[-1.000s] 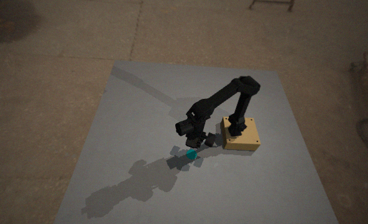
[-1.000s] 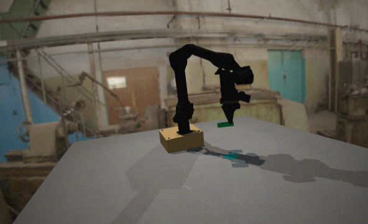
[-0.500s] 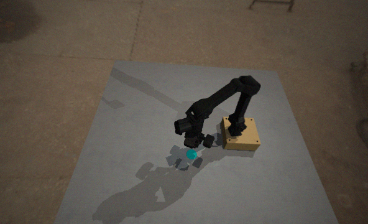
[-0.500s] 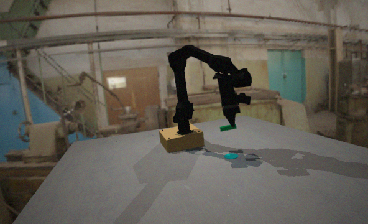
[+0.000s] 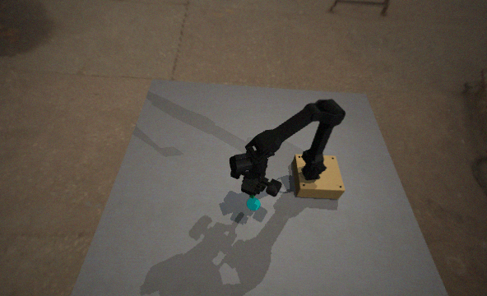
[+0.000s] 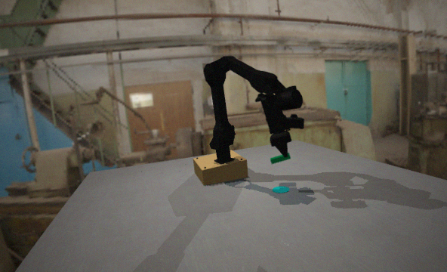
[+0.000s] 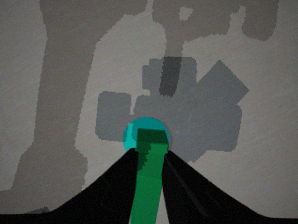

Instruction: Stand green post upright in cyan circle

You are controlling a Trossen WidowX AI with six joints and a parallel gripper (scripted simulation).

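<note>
The cyan circle is 20 mm behind my gripper tip, 10 mm to the right of it and 120 mm below it. From my gripper tip the other things lie so: green post 10 mm behind, 10 mm to the right, 10 mm below.
</note>
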